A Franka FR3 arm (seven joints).
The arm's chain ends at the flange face. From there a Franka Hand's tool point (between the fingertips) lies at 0.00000 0.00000 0.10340 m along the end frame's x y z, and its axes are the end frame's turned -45 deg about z.
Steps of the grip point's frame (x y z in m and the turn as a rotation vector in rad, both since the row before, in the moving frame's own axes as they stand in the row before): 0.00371 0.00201 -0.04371 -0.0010 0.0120 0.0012; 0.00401 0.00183 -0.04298 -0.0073 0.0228 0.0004
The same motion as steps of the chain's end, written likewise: 0.00309 -0.00040 -0.04370 0.0078 0.0092 0.0012; 0.00193 -0.00041 -0.04295 0.0110 0.0213 0.0004
